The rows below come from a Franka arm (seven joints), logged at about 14 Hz.
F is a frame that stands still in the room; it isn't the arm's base.
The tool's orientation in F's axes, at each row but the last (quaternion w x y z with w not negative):
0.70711 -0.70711 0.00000 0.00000
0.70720 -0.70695 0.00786 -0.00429
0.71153 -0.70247 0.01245 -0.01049
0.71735 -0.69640 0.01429 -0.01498
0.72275 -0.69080 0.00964 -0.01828
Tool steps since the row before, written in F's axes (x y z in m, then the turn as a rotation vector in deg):
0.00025 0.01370 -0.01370 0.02 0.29 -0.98
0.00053 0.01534 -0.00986 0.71 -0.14 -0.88
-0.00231 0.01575 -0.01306 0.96 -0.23 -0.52
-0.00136 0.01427 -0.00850 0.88 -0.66 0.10
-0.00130 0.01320 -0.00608 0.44 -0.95 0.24
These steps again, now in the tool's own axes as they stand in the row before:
0.00025 0.01370 0.01370 0.02 0.98 0.29
0.00032 0.00986 0.01534 0.72 0.88 -0.13
-0.00278 0.01327 0.01550 0.97 0.51 -0.21
-0.00195 0.00892 0.01394 0.91 -0.12 -0.62
-0.00189 0.00665 0.01285 0.48 -0.28 -0.92

